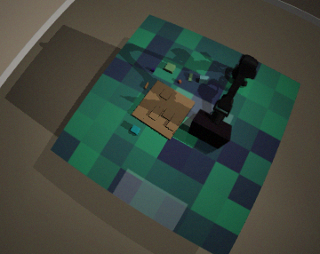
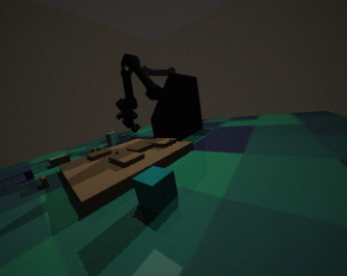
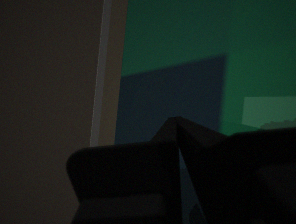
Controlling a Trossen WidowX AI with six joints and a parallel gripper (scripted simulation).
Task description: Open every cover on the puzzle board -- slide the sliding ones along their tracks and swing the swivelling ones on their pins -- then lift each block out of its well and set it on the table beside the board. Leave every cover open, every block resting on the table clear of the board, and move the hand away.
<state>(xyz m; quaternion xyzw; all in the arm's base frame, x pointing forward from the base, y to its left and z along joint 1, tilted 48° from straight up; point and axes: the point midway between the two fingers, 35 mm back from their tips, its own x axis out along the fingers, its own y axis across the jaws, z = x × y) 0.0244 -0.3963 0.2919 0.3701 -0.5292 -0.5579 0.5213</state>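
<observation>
My gripper tip is 36 cm to the right of the orange block, 35 cm short of it and 2 cm above it. The rest, counted from my gripper tip: green block 47 cm ahead, 31 cm to the left, 2 cm below; small dark blue block 55 cm ahead, 40 cm to the left, 2 cm below; light teal block 26 cm to the left, 22 cm ahead, 1 cm below.
</observation>
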